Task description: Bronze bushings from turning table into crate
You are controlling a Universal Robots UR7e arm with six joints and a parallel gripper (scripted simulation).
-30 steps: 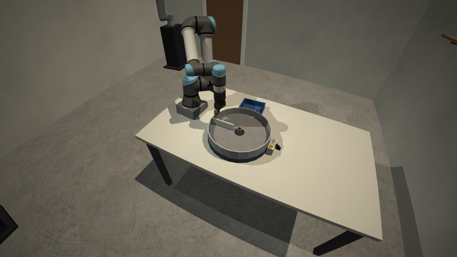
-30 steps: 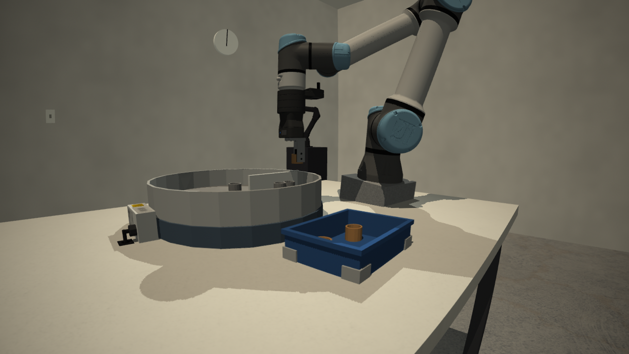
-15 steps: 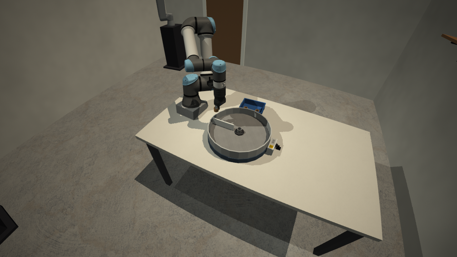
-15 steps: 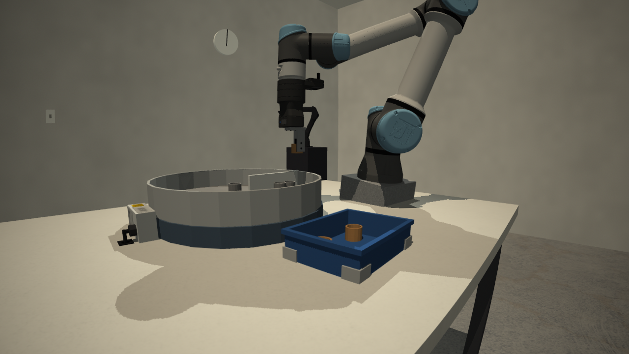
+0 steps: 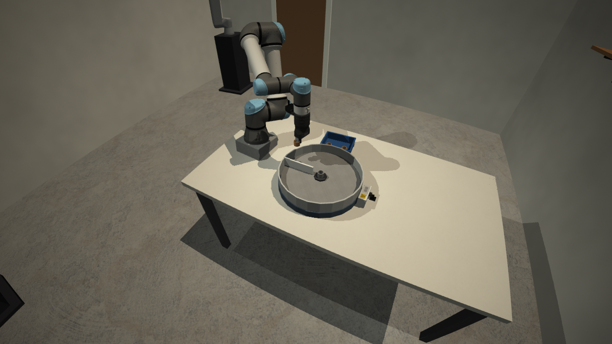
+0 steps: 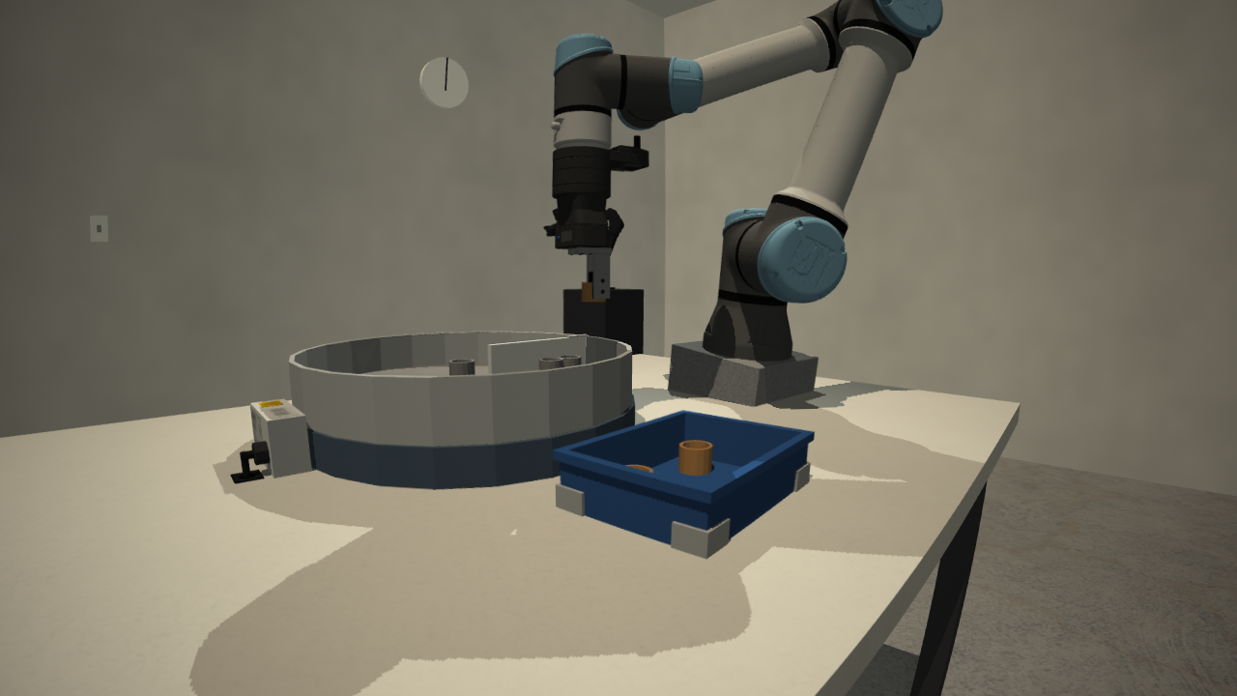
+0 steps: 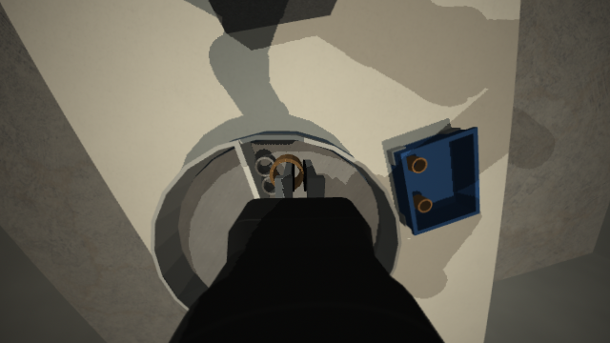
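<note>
My hand is 250 mm to the right of the blue crate, 150 mm short of it and 150 mm above it. Also, from my hand: turning table (180 mm ahead, 130 mm below, 90 mm to the right).
</note>
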